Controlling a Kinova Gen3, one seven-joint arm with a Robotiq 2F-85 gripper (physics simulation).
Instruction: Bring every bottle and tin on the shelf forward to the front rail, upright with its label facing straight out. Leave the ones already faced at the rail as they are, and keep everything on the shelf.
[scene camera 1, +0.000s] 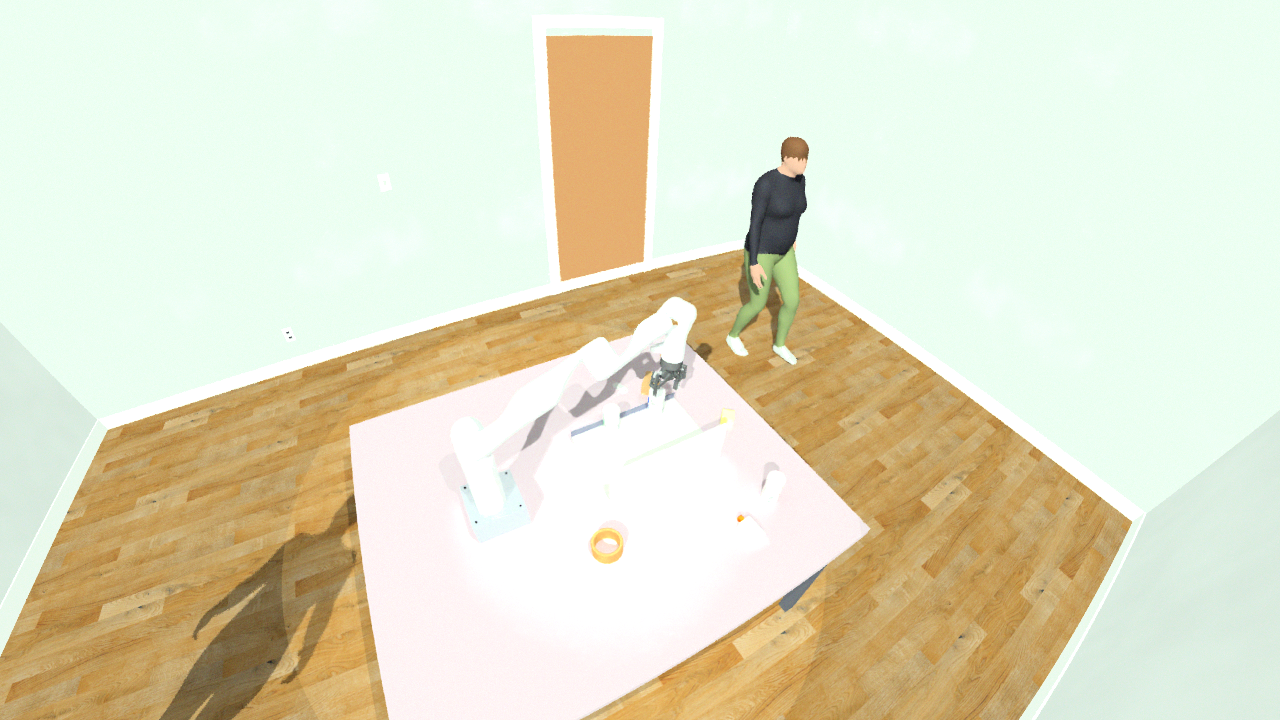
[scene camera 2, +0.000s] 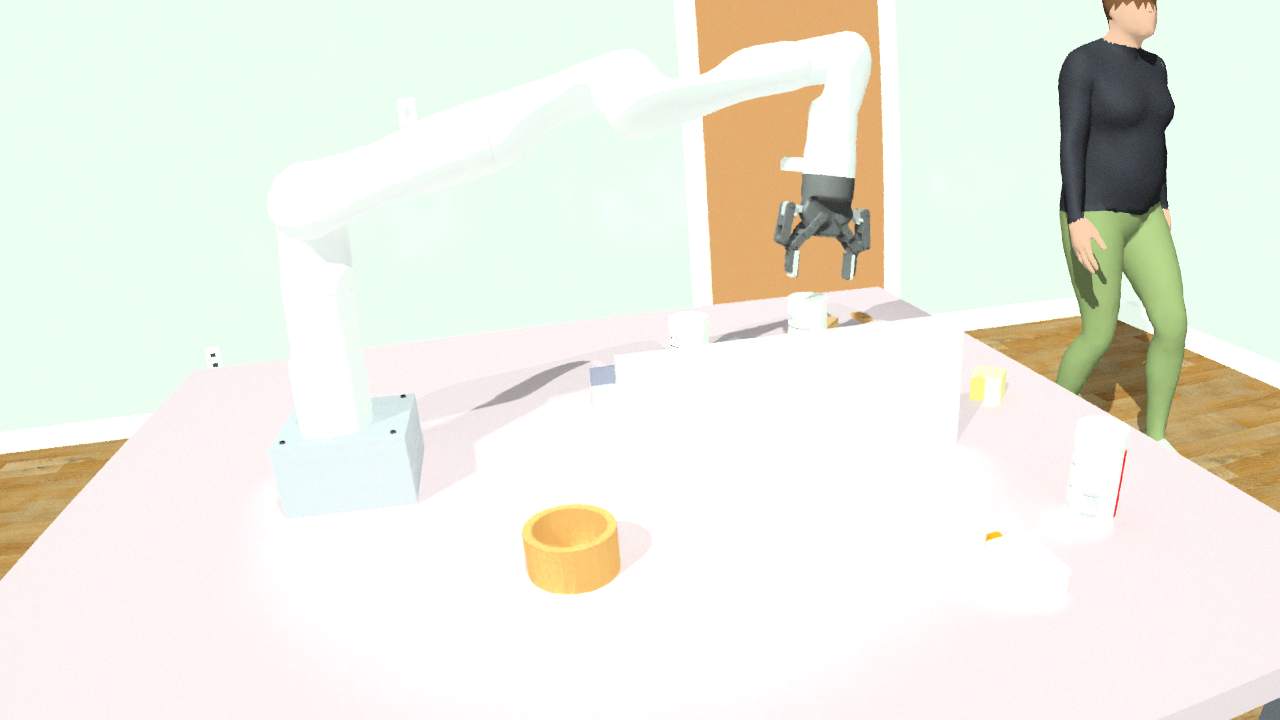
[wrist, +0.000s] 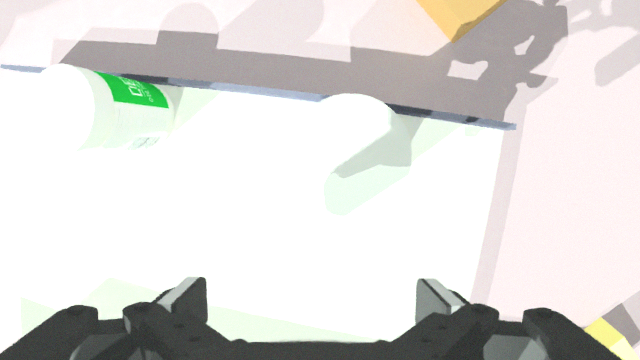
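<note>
The shelf shows a pale floor, a tall white back panel and a blue-grey front rail. A white bottle or tin with a green label stands upright close behind the rail. A second white one stands upright near the rail's other end; its label does not show in the wrist view. My gripper is open and empty, above the second one in the scene views. Glare hides the shelf's details.
Off the shelf are a white tin with a red stripe, a pale low object, an orange ring-like bowl, a yellow block and an orange block. A person stands beyond the table.
</note>
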